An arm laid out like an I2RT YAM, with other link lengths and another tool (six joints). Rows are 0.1 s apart.
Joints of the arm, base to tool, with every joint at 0 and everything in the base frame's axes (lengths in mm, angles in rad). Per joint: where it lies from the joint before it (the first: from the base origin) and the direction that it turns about. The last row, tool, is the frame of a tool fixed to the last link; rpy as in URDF.
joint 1: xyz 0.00 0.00 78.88 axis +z
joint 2: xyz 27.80 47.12 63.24 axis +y
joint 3: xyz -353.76 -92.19 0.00 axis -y
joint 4: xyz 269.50 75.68 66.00 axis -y
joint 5: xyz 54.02 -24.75 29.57 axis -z
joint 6: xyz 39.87 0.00 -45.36 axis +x
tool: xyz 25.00 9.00 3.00 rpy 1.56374 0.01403 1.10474
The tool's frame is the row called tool.
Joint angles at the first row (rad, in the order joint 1, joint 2, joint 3, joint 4, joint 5, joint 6):
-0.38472, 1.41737, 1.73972, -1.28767, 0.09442, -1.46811
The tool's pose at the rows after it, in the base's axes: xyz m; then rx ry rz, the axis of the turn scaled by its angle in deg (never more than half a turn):
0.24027 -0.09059 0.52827 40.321 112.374 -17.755
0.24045 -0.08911 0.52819 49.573 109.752 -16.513
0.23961 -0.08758 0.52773 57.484 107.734 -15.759
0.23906 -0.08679 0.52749 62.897 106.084 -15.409
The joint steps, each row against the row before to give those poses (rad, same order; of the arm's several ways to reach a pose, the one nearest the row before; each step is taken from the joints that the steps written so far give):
0.00116, 0.00001, 0.00000, -0.00076, -0.01334, 0.17054
-0.00037, -0.00001, -0.00002, -0.00990, -0.00762, 0.13962
0.00037, 0.00001, 0.00002, -0.01833, -0.00346, 0.11863
-0.00003, -0.00001, 0.00001, -0.01183, -0.00077, 0.08161

